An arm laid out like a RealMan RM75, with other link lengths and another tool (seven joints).
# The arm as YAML. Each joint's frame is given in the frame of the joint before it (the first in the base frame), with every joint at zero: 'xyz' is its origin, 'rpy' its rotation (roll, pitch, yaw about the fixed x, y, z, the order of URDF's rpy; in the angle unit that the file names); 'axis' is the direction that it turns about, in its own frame. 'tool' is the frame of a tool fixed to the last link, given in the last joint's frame.
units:
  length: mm
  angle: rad
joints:
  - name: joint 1
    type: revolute
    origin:
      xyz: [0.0, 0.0, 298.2]
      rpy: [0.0, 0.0, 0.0]
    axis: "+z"
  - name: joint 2
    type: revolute
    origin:
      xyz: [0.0, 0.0, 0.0]
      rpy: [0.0, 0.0, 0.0]
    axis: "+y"
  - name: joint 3
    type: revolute
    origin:
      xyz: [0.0, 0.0, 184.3]
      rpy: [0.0, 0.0, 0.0]
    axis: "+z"
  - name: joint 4
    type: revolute
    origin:
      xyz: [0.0, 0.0, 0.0]
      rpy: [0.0, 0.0, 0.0]
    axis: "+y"
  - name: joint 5
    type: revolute
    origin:
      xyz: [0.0, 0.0, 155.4]
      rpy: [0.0, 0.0, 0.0]
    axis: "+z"
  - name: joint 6
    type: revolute
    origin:
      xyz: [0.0, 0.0, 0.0]
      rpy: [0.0, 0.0, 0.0]
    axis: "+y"
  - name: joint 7
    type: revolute
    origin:
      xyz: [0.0, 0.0, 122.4]
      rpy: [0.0, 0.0, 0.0]
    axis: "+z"
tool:
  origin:
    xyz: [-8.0, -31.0, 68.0]
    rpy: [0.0, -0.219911, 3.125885]
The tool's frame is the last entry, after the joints.
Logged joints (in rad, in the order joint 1, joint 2, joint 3, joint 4, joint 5, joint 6, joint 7), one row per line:
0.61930, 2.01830, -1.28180, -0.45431, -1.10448, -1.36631, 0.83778
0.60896, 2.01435, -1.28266, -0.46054, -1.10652, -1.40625, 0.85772
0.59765, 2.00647, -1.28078, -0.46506, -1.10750, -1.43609, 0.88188
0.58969, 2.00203, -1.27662, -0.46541, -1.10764, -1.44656, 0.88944
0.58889, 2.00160, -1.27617, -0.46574, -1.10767, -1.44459, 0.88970
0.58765, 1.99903, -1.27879, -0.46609, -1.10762, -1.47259, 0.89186
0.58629, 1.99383, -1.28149, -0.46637, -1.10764, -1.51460, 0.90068
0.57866, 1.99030, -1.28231, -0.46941, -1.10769, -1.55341, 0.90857
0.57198, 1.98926, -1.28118, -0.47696, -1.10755, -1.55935, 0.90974
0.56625, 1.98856, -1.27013, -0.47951, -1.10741, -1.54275, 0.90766
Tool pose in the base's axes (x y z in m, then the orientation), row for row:
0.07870, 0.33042, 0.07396, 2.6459, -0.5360, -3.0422
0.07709, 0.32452, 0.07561, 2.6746, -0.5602, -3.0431
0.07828, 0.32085, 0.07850, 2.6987, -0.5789, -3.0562
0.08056, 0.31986, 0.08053, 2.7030, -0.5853, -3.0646
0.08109, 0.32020, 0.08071, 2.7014, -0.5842, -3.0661
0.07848, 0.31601, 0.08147, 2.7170, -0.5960, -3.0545
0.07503, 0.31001, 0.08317, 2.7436, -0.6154, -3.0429
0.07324, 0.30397, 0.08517, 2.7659, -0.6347, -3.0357
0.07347, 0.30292, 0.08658, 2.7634, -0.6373, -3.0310
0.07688, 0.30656, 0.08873, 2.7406, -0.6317, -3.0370
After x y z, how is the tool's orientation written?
As angles about the fixed x, y, z axes (roll, pitch, yaw), in radians.
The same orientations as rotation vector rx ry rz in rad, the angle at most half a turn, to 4 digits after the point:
-0.0497, -2.5273, -0.6029
-0.0479, -2.5128, -0.5601
-0.0607, -2.5028, -0.5301
-0.0714, -2.4985, -0.5265
-0.0736, -2.4993, -0.5294
-0.0562, -2.4909, -0.5021
-0.0363, -2.4775, -0.4593
-0.0232, -2.4633, -0.4240
-0.0191, -2.4599, -0.4244
-0.0345, -2.4608, -0.4564

